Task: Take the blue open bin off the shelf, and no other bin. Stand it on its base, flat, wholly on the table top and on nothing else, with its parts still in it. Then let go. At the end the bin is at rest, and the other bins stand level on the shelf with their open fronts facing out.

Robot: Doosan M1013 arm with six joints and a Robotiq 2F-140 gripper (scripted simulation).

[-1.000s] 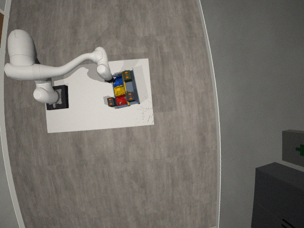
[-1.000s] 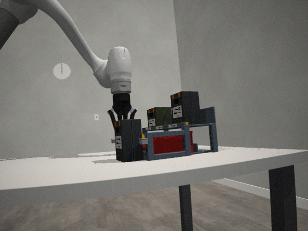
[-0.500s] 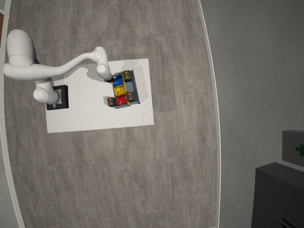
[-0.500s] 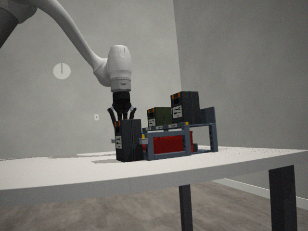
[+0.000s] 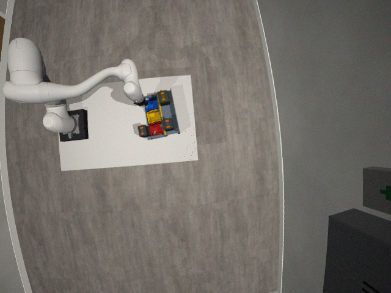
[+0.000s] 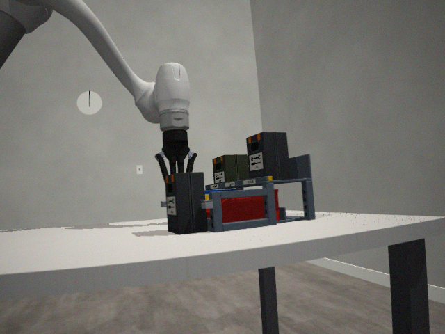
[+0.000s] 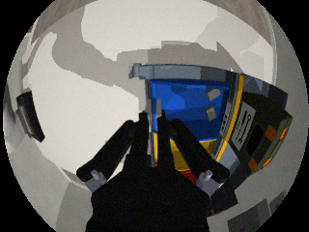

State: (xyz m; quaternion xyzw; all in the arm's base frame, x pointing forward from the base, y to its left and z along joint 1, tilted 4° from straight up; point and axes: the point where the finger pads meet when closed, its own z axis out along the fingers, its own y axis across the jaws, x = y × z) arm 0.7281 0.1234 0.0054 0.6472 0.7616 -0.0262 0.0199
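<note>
Now: hand 8 cm short of the blue open bin, 1 cm to the right of it and 2 cm above it. Also, from my hand: yellow bin (10 cm ahead, 10 cm to the right, 3 cm below); green box (18 cm ahead, 3 cm to the left, 7 cm above); red bin (12 cm ahead, 21 cm to the right, 3 cm below).
</note>
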